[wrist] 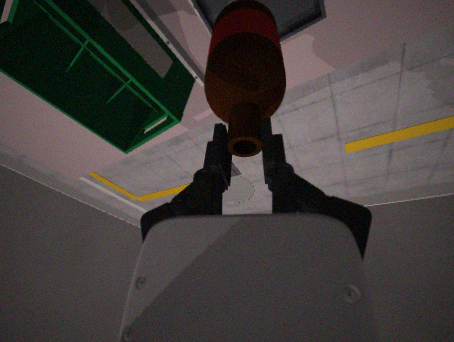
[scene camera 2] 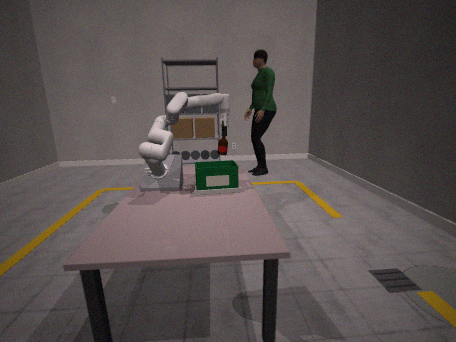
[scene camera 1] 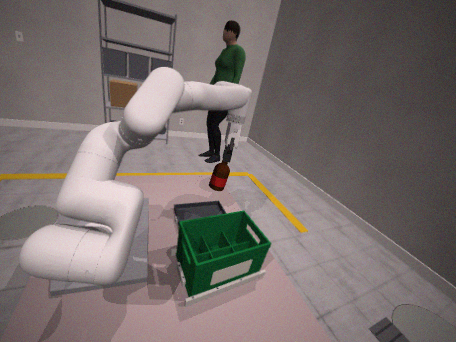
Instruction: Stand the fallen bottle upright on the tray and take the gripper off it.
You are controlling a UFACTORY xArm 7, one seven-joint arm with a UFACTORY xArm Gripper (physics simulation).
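Seen in the pictures: gripper, fingertip midpoint: (wrist: 245, 134) (scene camera 2: 224, 136) (scene camera 1: 226, 160); arm's base, origin of the base link: (scene camera 2: 159, 171).
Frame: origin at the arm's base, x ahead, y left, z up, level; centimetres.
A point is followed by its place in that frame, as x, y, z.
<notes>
A brown bottle with a red label (scene camera 1: 219, 178) @(45.0, 13.6, 13.9) (scene camera 2: 223, 146) @(46.8, 13.2, 13.9) (wrist: 245, 65) @(44.4, 18.2, 18.2) hangs neck up in the air, well above the table; in scene camera 1 it leans a little, its base toward the left. My gripper (scene camera 1: 227, 159) @(47.9, 16.5, 21.3) (scene camera 2: 224, 134) @(47.9, 16.5, 21.3) (wrist: 245, 134) @(47.9, 16.5, 21.3) is shut on its neck, one black finger on each side. The dark shallow tray (scene camera 1: 197, 204) @(41.7, 27.1, -10.1) (wrist: 303, 24) @(53.8, 24.1, -9.7) lies on the table behind the green crate, lower than the bottle and apart from it. The tray does not show in scene camera 2, and its near part is hidden by the crate in scene camera 1.
A green crate with dividers (scene camera 1: 225, 257) @(35.7, -19.4, 5.6) (scene camera 2: 216, 167) @(39.6, -19.1, 5.7) (wrist: 145, 117) @(53.0, -16.3, -5.5) stands on the pink table (scene camera 1: 125, 320) @(7.9, -20.1, -11.7) (scene camera 2: 175, 230) @(17.6, -67.4, -11.7), in front of the tray. The arm's grey base plate lies left of the crate. A person in a green top (scene camera 1: 230, 65) (scene camera 2: 263, 90) stands on the floor beyond the table.
</notes>
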